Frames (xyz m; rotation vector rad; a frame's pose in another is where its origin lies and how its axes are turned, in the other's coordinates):
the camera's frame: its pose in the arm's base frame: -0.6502 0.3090 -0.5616 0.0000 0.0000 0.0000
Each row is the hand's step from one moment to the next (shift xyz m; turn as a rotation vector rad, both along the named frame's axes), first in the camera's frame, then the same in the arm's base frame.
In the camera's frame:
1: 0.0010 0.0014 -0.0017 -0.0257 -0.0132 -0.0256
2: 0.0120 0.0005 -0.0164 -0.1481 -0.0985 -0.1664
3: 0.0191 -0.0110 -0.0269 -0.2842 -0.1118 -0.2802
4: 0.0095 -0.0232 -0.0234 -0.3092 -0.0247 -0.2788
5: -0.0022 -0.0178 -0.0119 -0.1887 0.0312 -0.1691
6: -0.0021 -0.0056 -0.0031 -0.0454 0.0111 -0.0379
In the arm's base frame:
1: 0.0010 0.0014 -0.0017 -0.0257 -0.0132 -0.0256
2: 0.0120 0.0005 -0.0164 -0.1481 -0.0985 -0.1664
3: 0.0191 -0.0110 -0.0269 -0.2842 -0.1118 -0.2802
4: 0.0095 -0.0232 -0.0234 -0.3092 -0.0247 -0.2788
5: -0.0022 -0.0178 -0.0119 -0.1887 0.0312 -0.1691
6: -0.0021 -0.0056 -0.0031 -0.0454 0.0111 -0.0379

